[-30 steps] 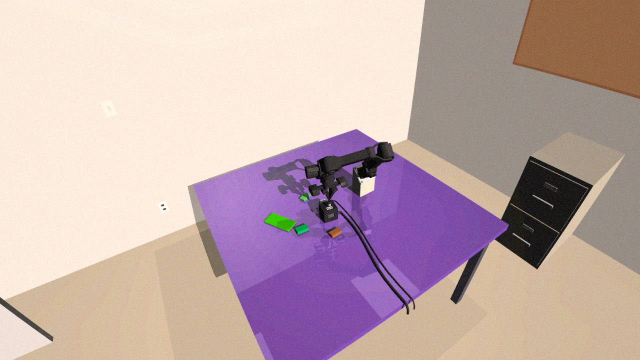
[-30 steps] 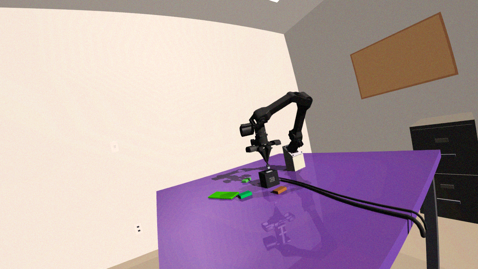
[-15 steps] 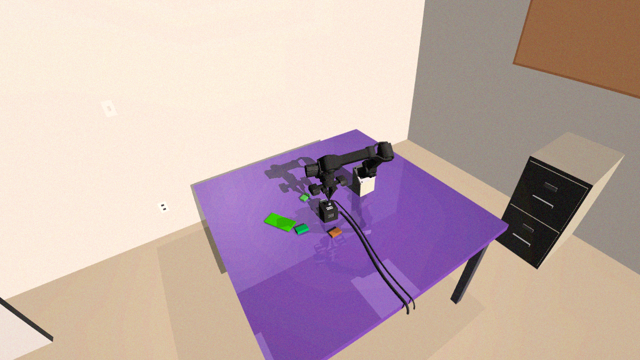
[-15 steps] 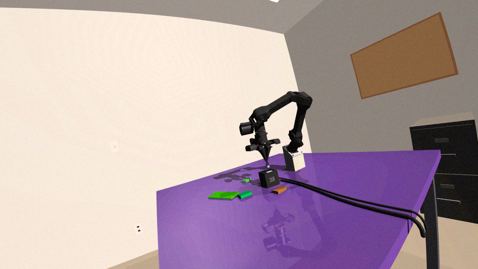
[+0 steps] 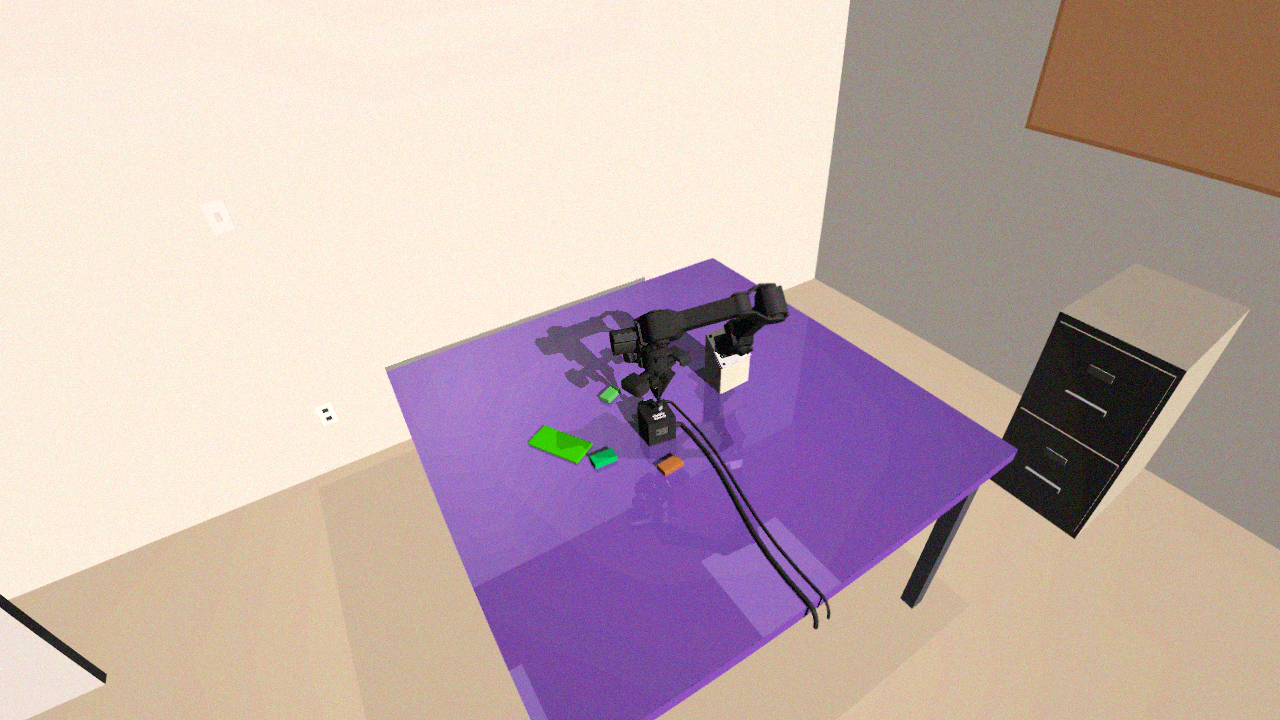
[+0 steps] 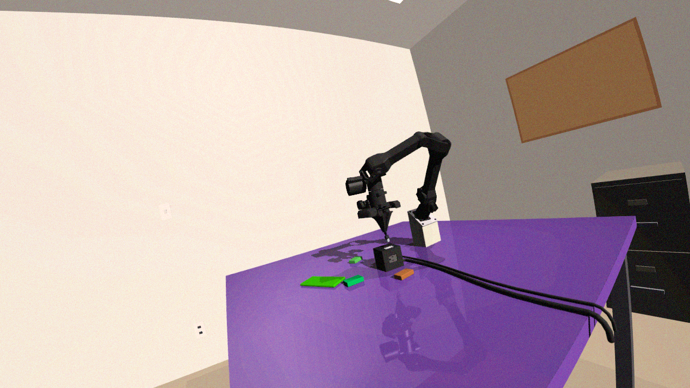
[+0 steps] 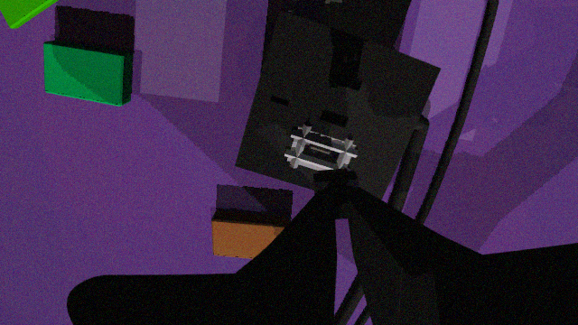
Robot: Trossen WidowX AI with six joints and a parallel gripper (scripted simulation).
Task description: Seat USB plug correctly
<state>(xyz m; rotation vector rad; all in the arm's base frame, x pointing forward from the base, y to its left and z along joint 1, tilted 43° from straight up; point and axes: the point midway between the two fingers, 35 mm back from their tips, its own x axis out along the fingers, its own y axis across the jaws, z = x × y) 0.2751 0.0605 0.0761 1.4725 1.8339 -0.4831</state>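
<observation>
Now: the USB plug 20 mm below my gripper tip. Also, from my gripper tip: orange block (30 mm ahead, 110 mm to the left, 130 mm below); teal block (160 mm ahead, 10 mm to the left, 130 mm below); USB socket (10 mm to the left, 60 mm below).
</observation>
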